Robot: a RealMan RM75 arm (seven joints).
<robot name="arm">
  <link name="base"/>
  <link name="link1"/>
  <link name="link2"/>
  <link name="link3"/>
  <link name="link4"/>
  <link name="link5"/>
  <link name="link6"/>
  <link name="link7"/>
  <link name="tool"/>
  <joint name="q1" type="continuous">
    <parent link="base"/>
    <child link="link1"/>
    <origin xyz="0 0 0.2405" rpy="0 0 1.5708"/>
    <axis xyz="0 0 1"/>
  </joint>
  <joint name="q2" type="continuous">
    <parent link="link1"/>
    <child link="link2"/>
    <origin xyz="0 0 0" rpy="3.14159 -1.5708 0"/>
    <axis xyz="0 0 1"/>
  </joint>
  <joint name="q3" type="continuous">
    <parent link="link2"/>
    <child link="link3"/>
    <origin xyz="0.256 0 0" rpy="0 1.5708 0"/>
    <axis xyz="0 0 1"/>
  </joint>
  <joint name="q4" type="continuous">
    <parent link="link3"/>
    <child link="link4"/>
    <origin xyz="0 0 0" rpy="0 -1.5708 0"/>
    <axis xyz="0 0 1"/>
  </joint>
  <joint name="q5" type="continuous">
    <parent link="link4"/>
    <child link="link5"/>
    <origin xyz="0.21 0 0" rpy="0 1.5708 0"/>
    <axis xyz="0 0 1"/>
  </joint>
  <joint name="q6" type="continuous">
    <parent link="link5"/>
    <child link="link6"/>
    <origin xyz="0 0 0" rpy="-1.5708 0 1.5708"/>
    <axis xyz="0 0 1"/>
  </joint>
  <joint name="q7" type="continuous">
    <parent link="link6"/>
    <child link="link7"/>
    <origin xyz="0 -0.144 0" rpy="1.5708 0 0"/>
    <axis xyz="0 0 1"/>
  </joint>
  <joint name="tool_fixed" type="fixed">
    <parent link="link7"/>
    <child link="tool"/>
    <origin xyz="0 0 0"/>
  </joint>
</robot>
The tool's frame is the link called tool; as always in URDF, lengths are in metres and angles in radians. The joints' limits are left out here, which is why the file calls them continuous.
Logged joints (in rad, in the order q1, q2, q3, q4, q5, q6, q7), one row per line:
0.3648 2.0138 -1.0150 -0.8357 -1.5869 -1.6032 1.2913
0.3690 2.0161 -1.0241 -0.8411 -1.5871 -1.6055 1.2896
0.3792 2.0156 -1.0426 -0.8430 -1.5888 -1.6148 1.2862
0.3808 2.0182 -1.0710 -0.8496 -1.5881 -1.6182 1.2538
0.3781 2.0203 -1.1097 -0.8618 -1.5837 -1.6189 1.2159
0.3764 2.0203 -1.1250 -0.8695 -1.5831 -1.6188 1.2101
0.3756 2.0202 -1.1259 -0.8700 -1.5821 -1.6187 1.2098
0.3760 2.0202 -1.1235 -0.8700 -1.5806 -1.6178 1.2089
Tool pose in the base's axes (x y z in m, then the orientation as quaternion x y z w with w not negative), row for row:
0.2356 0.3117 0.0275 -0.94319 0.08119 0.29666 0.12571
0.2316 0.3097 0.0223 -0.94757 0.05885 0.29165 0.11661
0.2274 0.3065 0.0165 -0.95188 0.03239 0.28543 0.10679
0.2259 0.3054 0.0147 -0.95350 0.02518 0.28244 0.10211
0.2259 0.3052 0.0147 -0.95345 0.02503 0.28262 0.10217
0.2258 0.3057 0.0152 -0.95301 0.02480 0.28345 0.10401
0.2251 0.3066 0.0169 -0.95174 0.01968 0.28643 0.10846
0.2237 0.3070 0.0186 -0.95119 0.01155 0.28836 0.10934
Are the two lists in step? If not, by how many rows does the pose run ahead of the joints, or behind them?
The pose runs 2 rows ahead of the joints: the pose in row i belongs to the joints in row i + 2.
